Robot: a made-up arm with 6 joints. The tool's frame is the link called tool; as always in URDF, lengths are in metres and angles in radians. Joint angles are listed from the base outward. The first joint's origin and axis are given. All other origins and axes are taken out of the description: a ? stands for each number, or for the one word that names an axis. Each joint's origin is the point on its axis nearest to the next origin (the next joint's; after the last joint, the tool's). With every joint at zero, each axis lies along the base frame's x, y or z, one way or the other. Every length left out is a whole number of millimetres.
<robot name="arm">
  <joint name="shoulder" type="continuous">
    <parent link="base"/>
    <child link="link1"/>
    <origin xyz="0 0 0.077"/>
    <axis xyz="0 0 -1"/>
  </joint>
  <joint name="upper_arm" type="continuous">
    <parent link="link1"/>
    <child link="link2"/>
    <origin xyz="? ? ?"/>
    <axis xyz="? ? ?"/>
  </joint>
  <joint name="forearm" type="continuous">
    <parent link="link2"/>
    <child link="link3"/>
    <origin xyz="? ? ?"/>
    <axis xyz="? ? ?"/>
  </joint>
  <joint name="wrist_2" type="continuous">
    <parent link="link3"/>
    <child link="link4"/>
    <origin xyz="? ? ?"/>
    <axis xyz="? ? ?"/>
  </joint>
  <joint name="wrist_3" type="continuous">
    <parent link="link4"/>
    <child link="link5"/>
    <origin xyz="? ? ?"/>
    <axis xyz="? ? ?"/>
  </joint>
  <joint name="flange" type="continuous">
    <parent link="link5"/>
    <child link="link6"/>
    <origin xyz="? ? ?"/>
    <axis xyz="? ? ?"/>
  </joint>
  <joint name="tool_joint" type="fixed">
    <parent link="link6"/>
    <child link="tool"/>
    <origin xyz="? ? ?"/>
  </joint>
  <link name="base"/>
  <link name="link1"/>
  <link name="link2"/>
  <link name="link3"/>
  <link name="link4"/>
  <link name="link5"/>
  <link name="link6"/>
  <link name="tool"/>
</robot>
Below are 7 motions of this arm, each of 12 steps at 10 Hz.
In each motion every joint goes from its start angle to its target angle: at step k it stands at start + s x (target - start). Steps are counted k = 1, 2, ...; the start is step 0. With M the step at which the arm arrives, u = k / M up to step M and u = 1 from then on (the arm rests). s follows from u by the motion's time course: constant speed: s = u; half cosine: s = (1 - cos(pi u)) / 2; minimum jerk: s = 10 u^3 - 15 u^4 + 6 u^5.
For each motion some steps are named. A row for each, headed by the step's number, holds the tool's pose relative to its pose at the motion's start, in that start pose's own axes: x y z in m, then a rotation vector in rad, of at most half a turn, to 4 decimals.
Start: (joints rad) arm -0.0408 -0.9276 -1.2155 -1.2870 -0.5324 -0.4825
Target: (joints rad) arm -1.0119 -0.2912 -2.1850 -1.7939 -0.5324 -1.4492
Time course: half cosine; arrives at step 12
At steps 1, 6, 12:
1: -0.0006 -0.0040 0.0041 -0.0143 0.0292 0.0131
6: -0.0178 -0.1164 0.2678 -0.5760 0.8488 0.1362
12: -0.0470 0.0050 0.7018 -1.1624 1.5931 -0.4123

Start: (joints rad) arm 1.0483 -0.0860 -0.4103 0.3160 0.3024 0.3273
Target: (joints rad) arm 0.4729 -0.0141 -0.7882 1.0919 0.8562 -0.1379
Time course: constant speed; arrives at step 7
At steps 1, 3, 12:
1: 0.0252 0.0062 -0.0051 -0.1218 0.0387 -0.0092
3: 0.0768 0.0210 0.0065 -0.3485 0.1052 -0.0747
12: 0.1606 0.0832 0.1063 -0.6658 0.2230 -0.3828

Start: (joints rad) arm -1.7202 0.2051 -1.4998 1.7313 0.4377 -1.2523
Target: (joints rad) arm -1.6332 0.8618 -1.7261 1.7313 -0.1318 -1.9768
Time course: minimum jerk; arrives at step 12
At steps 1, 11, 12:
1: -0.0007 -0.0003 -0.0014 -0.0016 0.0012 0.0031
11: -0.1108 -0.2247 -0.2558 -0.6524 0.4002 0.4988
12: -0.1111 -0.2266 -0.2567 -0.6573 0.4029 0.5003

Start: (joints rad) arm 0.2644 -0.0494 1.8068 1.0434 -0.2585 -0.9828
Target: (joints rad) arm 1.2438 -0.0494 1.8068 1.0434 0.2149 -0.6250
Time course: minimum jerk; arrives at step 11
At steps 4, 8, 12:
4: -0.1115 0.0019 0.0254 -0.0180 -0.2110 0.1169
8: -0.3622 -0.0848 0.0569 0.0363 -0.7430 0.3677
12: -0.4079 -0.1177 0.0583 0.0660 -0.8564 0.4136

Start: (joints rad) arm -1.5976 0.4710 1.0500 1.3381 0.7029 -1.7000
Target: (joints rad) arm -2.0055 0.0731 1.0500 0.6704 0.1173 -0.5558
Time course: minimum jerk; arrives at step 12
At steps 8, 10, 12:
8: 0.2177 0.0272 -0.1755 -0.7514 -1.3052 0.5640
10: 0.2540 0.0376 -0.2079 -0.9156 -1.4703 0.7901
12: 0.2610 0.0394 -0.2154 -0.9474 -1.4961 0.8408

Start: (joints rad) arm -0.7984 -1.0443 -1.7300 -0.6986 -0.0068 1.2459
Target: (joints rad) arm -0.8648 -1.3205 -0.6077 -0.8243 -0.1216 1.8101
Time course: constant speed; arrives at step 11
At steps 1, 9, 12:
1: 0.0438 0.0159 -0.0070 0.0147 -0.1211 -0.0918
9: 0.3910 -0.0286 0.0946 -0.0159 -1.1717 -0.7648
12: 0.4441 -0.0728 0.1591 -0.0566 -1.4509 -0.9150

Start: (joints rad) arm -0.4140 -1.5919 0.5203 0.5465 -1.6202 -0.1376
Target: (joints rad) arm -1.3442 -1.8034 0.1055 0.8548 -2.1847 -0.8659
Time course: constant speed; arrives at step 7
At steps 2, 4, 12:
2: -0.0211 -0.0033 0.0501 0.3129 0.1291 0.0539
4: -0.0492 -0.0313 0.1045 0.6078 0.2197 0.1792
12: -0.1080 -0.1227 0.1603 0.9725 0.2548 0.4848

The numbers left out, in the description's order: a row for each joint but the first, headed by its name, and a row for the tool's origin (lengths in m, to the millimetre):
upper_arm: xyz 0.097 -0.345 0, axis 0 1 0
forearm: xyz 0.375 0 0.031, axis 1 0 0
wrist_2: xyz 0 -0.016 -0.199, axis 0 0 -1
wrist_3: xyz 0.012 0.051 0, axis -1 0 0
flange: xyz 0 0.154 -0.045, axis 0 -1 0
tool: xyz -0.009 0 -0.174

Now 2 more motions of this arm.
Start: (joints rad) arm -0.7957 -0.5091 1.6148 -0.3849 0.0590 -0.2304
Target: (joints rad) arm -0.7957 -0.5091 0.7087 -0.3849 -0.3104 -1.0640
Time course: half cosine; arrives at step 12
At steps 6, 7, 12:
6: -0.1301 -0.1270 -0.0063 -0.2137 0.5840 -0.1066
7: -0.1607 -0.1545 0.0082 -0.2613 0.7328 -0.1544
12: -0.2317 -0.2129 0.0757 -0.3718 1.1477 -0.3362

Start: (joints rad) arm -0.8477 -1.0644 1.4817 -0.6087 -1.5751 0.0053
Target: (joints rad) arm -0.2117 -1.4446 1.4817 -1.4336 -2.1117 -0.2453
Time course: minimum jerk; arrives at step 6
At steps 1, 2, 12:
1: -0.0096 0.0048 -0.0074 -0.0040 0.0506 -0.0024
2: -0.0522 0.0262 -0.0380 -0.0219 0.2973 -0.0405
12: -0.0849 0.1095 -0.1349 0.0125 1.2128 -0.7216

